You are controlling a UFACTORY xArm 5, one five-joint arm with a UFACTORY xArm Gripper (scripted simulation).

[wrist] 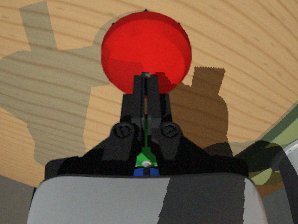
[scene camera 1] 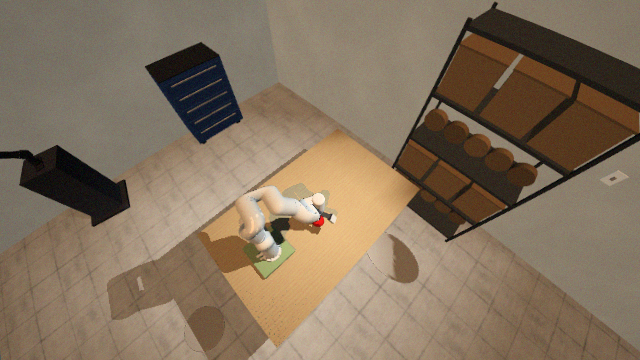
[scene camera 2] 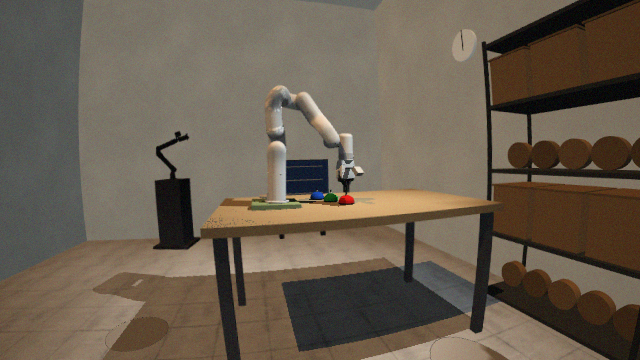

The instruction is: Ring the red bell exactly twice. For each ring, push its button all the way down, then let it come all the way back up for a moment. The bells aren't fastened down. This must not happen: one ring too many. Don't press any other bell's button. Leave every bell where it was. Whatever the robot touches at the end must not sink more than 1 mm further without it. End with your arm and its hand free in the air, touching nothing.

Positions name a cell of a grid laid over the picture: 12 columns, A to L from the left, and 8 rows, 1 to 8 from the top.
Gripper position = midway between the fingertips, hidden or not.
I see my gripper (wrist: F4) and a red bell (wrist: F2).
